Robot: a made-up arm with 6 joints.
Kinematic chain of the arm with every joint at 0, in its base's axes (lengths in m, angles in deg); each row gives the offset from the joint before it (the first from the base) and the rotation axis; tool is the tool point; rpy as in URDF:
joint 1: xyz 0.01 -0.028 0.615 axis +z
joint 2: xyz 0.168 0 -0.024 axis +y
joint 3: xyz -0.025 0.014 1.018 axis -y
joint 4: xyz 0 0.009 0.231 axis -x
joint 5: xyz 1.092 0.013 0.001 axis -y
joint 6: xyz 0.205 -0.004 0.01 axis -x
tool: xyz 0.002 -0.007 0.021 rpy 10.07 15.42 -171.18
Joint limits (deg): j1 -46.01..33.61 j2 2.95..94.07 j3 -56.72..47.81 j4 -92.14..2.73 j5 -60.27..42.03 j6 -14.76..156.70
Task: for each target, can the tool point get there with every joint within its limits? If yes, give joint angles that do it. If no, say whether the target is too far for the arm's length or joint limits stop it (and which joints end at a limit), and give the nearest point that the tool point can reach.
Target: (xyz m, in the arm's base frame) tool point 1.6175 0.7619 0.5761
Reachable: yes | joints 24.20 39.61 -6.03 -11.11 -36.02 48.73
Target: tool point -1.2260 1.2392 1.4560
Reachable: no: joint limits stop it (at a limit: joint 1, joint 2, joint 3, joint 5, joint 6) | nearest point 0.6798 0.6463 0.6618 | short by 2.148 m
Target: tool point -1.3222 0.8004 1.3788
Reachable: no: joint limits stop it (at a limit: joint 1, joint 2, joint 3, joint 5, joint 6) | nearest point 0.6652 0.6099 0.6429 | short by 2.128 m
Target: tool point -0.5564 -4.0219 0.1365
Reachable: no: too far | nearest point 1.5074 -1.7817 0.1716 | short by 3.046 m
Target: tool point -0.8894 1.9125 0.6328
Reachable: no: joint limits stop it (at a limit: joint 1, joint 2, joint 3, joint 5, joint 6) | nearest point 0.6916 0.6641 0.6733 | short by 2.015 m
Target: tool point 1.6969 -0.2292 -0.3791
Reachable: yes | joints -7.86 77.86 1.34 -42.33 -7.79 33.91
